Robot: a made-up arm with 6 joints. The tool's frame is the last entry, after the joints.
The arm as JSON. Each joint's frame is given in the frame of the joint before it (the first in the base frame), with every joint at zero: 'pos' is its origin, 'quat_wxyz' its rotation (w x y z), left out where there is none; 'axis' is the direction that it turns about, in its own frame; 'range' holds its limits. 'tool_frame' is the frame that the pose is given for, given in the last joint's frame.
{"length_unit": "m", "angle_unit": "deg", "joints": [
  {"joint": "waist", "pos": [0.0, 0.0, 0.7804], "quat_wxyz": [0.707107, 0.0, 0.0, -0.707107], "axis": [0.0, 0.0, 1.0], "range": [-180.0, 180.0]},
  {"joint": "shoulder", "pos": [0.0, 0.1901, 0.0], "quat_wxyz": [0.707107, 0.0, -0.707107, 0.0], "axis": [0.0, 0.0, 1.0], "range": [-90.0, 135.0]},
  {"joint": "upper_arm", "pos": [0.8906, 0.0, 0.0], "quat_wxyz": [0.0, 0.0, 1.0, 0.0], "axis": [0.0, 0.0, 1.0], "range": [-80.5, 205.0]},
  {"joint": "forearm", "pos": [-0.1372, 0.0, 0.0], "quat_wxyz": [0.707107, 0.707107, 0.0, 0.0], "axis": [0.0, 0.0, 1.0], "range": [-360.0, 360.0]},
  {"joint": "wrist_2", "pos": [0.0, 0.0, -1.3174], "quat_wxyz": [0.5, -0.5, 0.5, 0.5], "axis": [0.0, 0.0, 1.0], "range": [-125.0, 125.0]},
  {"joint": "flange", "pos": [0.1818, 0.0, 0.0], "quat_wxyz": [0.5, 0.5, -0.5, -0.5], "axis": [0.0, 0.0, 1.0], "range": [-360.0, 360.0]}
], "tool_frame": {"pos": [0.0, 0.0, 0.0], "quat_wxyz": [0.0, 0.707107, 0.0, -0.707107]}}
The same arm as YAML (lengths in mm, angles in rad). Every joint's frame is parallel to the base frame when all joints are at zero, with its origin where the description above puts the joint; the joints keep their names.
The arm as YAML. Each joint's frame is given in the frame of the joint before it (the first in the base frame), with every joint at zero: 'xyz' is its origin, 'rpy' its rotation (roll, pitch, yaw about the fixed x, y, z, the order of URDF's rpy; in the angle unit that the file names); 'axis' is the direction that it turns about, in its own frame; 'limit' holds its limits. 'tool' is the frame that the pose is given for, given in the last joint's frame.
units:
  length: mm
  angle: rad
joints:
  - name: waist
    type: revolute
    origin:
      xyz: [0.0, 0.0, 780.4]
      rpy: [0.0, 0.0, 0.0]
    axis: [0.0, 0.0, 1.0]
    limit:
      lower: -3.1416
      upper: 3.1416
  - name: shoulder
    type: revolute
    origin:
      xyz: [190.1, 0.0, 0.0]
      rpy: [0.0, 0.0, 0.0]
    axis: [0.0, 1.0, 0.0]
    limit:
      lower: -1.5708
      upper: 2.3562
  - name: upper_arm
    type: revolute
    origin:
      xyz: [0.0, 0.0, 890.6]
      rpy: [0.0, 0.0, 0.0]
    axis: [0.0, -1.0, 0.0]
    limit:
      lower: -1.405
      upper: 3.5779
  - name: forearm
    type: revolute
    origin:
      xyz: [0.0, 0.0, 137.2]
      rpy: [0.0, 0.0, 0.0]
    axis: [-1.0, 0.0, 0.0]
    limit:
      lower: -6.2832
      upper: 6.2832
  - name: wrist_2
    type: revolute
    origin:
      xyz: [1317.4, 0.0, 0.0]
      rpy: [0.0, 0.0, 0.0]
    axis: [0.0, -1.0, 0.0]
    limit:
      lower: -2.1817
      upper: 2.1817
  - name: flange
    type: revolute
    origin:
      xyz: [181.8, 0.0, 0.0]
      rpy: [0.0, 0.0, 0.0]
    axis: [-1.0, 0.0, 0.0]
    limit:
      lower: -6.2832
      upper: 6.2832
tool:
  origin:
    xyz: [0.0, 0.0, 0.0]
    rpy: [0.0, 0.0, 0.0]

